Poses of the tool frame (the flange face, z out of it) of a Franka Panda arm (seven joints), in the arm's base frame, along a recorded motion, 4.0 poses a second.
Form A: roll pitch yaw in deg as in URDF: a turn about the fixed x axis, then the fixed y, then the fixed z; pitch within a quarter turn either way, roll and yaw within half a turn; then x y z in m.
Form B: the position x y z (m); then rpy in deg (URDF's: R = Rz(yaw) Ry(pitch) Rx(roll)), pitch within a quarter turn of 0, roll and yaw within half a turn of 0. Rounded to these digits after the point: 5 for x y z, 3 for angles.
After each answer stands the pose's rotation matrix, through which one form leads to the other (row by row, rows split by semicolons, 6 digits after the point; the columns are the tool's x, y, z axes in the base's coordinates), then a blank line. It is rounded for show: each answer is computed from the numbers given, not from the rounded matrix.
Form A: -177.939, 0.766, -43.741, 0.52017, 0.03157, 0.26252
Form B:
0.52017, 0.03157, 0.26252, -177.939, 0.766, -43.741
0.722408 -0.691300 0.015213; -0.691338 -0.721673 0.035220; -0.013369 -0.035960 -0.999264

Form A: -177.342, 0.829, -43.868, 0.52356, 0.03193, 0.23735
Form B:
0.52356, 0.03193, 0.23735, -177.342, 0.829, -43.868
0.720863 -0.692737 0.021718; -0.692927 -0.719698 0.043449; -0.014468 -0.046369 -0.998820

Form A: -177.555, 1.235, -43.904, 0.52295, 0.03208, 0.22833
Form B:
0.52295, 0.03208, 0.22833, -177.555, 1.235, -43.904
0.720335 -0.693483 0.014068; -0.693291 -0.719209 0.045669; -0.021553 -0.042650 -0.998858

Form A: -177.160, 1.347, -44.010, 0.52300, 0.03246, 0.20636
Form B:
0.52300, 0.03246, 0.20636, -177.160, 1.347, -44.010
0.719020 -0.694768 0.017538; -0.694592 -0.717526 0.051948; -0.023507 -0.049533 -0.998496

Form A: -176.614, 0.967, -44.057, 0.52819, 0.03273, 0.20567
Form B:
0.52819, 0.03273, 0.20567, -176.614, 0.967, -44.057
0.718546 -0.694876 0.028963; -0.695275 -0.716701 0.054160; -0.016877 -0.059054 -0.998112

